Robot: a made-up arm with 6 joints.
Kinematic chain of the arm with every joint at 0, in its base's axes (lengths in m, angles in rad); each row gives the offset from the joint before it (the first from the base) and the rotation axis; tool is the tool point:
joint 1: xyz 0 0 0.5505 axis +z
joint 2: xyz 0 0 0 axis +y
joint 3: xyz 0 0 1.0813 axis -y
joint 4: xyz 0 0 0 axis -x
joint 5: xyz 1.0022 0 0 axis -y
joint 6: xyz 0 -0.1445 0 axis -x
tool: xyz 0 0 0
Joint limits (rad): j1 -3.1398..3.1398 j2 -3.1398..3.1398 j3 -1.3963..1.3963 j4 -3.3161..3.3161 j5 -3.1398..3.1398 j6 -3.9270..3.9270
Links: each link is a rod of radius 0.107 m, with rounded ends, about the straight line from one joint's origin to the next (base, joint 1, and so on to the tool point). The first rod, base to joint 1, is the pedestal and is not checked.
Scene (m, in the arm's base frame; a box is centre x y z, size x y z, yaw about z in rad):
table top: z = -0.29
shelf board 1: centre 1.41 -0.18 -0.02 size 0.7 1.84 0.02 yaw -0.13
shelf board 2: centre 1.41 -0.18 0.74 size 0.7 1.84 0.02 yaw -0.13
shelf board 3: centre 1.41 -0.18 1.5 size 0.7 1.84 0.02 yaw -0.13
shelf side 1: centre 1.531 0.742 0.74 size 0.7 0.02 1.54 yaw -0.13
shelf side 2: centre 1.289 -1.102 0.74 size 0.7 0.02 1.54 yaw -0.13
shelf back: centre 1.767 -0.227 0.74 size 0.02 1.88 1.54 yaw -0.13
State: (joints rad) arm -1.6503 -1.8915 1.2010 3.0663 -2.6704 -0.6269
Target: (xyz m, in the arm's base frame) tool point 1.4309 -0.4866 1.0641
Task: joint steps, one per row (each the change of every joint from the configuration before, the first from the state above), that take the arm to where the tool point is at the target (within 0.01 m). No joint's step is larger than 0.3 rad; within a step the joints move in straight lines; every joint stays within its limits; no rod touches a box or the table.
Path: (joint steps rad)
1: 0.1349 0.2619 -0.2620 0.0357 0.0000 0.0000
2: 0.1350 0.2620 -0.2619 0.0357 0.0000 0.0000
3: 0.1349 0.2619 -0.2620 0.0357 0.0000 0.0000
4: 0.1350 0.2619 -0.2620 0.0356 0.0000 0.0000
5: 0.1349 0.2619 -0.2619 0.0357 0.0000 0.0000
6: 0.1350 0.2620 -0.2620 0.0357 0.0000 0.0000
7: 0.1349 0.2619 -0.2620 0.0357 0.0000 0.0000
8: 0.0941 0.2095 0.2687 -0.0362 0.0000 0.0000
9: 0.0941 0.2095 0.2687 -0.0363 0.0000 0.0000
10: 0.0942 0.2095 0.2687 -0.0362 0.0000 0.0000

